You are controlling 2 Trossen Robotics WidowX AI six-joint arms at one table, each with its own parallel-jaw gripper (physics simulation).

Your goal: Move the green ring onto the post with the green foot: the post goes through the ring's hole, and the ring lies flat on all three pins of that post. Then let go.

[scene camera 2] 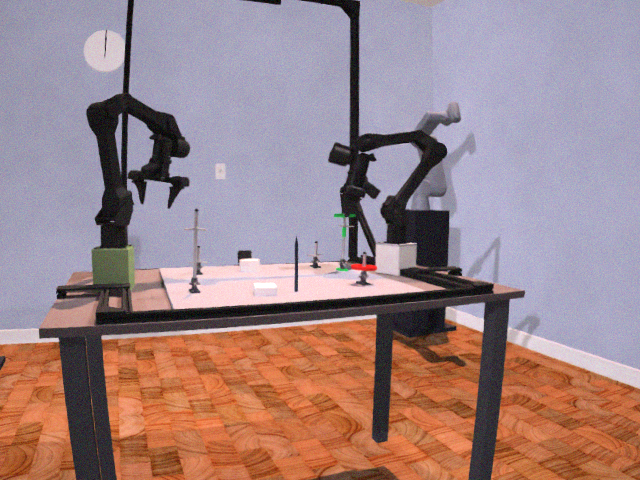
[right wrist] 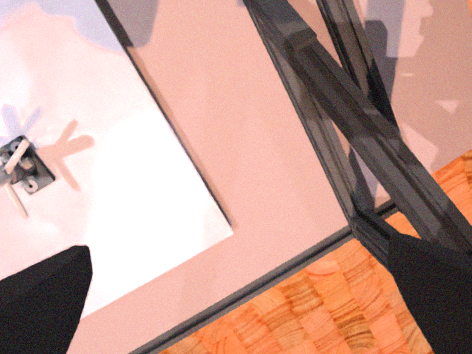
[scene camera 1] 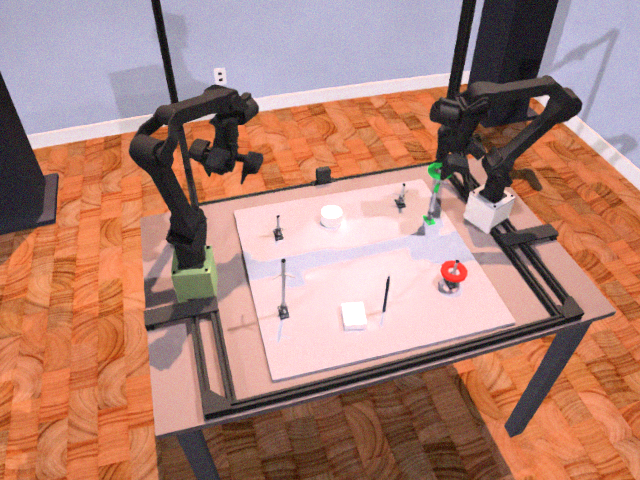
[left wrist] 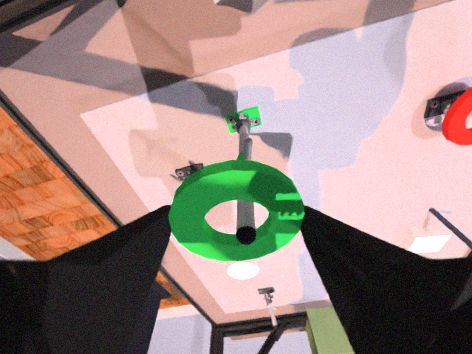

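Pixels of known places: left gripper, fingertip midpoint: point(scene camera 2: 344, 216) point(scene camera 1: 440, 172) point(left wrist: 237, 212); right gripper, fingertip midpoint: point(scene camera 2: 155, 206) point(right wrist: 242, 254) point(scene camera 1: 225, 179); left arm's base, origin of the base link: point(scene camera 2: 396, 242) point(scene camera 1: 492, 194); right arm's base, origin of the base link: point(scene camera 2: 113, 247) point(scene camera 1: 191, 259).
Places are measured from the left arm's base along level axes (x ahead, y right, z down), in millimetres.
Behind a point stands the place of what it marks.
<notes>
The green ring point(scene camera 1: 432, 172) @(x 175, y 106, z -95 mm) point(scene camera 2: 338, 214) @(x 167, y 110, z -94 mm) point(left wrist: 190, 215) @(x 126, y 115, z -96 mm) is held about level between the fingers of my left gripper point(scene camera 1: 445, 166) @(x 146, y 101, z -87 mm) point(scene camera 2: 345, 209) @(x 146, y 101, z -87 mm) point(left wrist: 237, 212) @(x 146, y 101, z -87 mm), which is shut on it. In the left wrist view the shaft of the post point(left wrist: 245, 215) @(x 145, y 95, z -94 mm) shows inside the ring's hole, near its lower edge, and the dark tip stands out over the ring, so the post goes through the hole. In scene camera 2 the ring is a little above the pins point(scene camera 2: 349, 225), apart from them. The green foot point(scene camera 1: 428, 220) @(x 169, y 92, z 82 mm) point(scene camera 2: 342, 269) @(x 174, y 82, z 83 mm) point(left wrist: 256, 112) @(x 162, y 77, z 83 mm) stands on the board. My right gripper point(scene camera 1: 225, 173) @(x 678, y 394, z -121 mm) point(scene camera 2: 156, 204) @(x 678, y 394, z -121 mm) point(right wrist: 242, 254) @(x 678, y 394, z -121 mm) is open and empty.
A red ring point(scene camera 1: 444, 270) @(x 320, y -107, z 37 mm) point(scene camera 2: 355, 267) @(x 331, y -121, z 39 mm) point(left wrist: 451, 125) @(x 289, y -91, z 37 mm) lies on a short post nearer the front. A white cylinder point(scene camera 1: 331, 215) @(x 414, y 263, z 53 mm) point(scene camera 2: 249, 264) @(x 423, y 249, z 63 mm), a white block point(scene camera 1: 354, 315) @(x 591, y -60, z 68 mm) point(scene camera 2: 265, 289) @(x 608, y -83, z 72 mm), a black spike point(scene camera 1: 386, 294) @(x 513, y -86, z 17 mm) point(scene camera 2: 296, 263) @(x 512, y -86, z 16 mm) and a tall post point(scene camera 1: 283, 284) @(x 722, y 57, z -34 mm) point(scene camera 2: 195, 248) @(x 721, y 57, z -23 mm) stand on the board. A short post point(scene camera 1: 401, 202) @(x 188, y 195, z 70 mm) point(scene camera 2: 315, 258) @(x 186, y 198, z 57 mm) stands left of the green foot.
</notes>
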